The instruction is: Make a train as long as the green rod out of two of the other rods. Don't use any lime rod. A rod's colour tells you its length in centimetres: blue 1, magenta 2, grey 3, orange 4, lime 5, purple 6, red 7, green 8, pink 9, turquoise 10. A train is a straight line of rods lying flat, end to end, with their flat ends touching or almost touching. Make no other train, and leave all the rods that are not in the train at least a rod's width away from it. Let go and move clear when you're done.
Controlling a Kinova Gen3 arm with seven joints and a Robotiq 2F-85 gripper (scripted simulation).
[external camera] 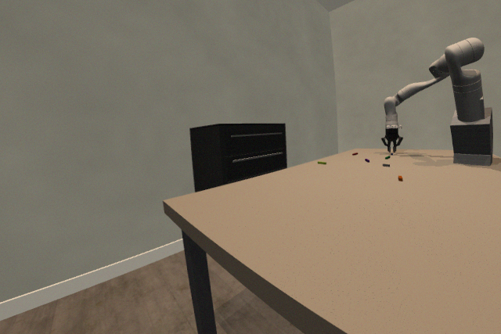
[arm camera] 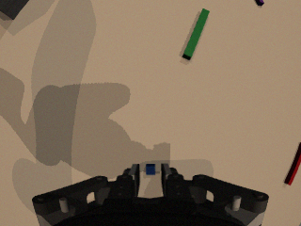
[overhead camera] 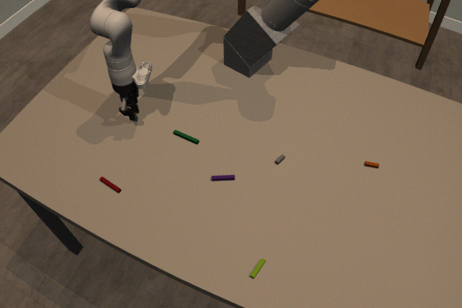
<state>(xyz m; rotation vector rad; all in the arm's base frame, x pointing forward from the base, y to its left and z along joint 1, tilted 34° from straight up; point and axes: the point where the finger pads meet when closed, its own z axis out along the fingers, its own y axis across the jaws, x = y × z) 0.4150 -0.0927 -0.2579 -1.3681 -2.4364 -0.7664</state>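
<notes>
Now: hand 3 cm above the blue rod. Also, from my hand: green rod 3 cm behind, 17 cm to the left, 3 cm below; red rod 21 cm ahead, 10 cm to the left, 3 cm below; purple rod 2 cm ahead, 33 cm to the left, 3 cm below.
</notes>
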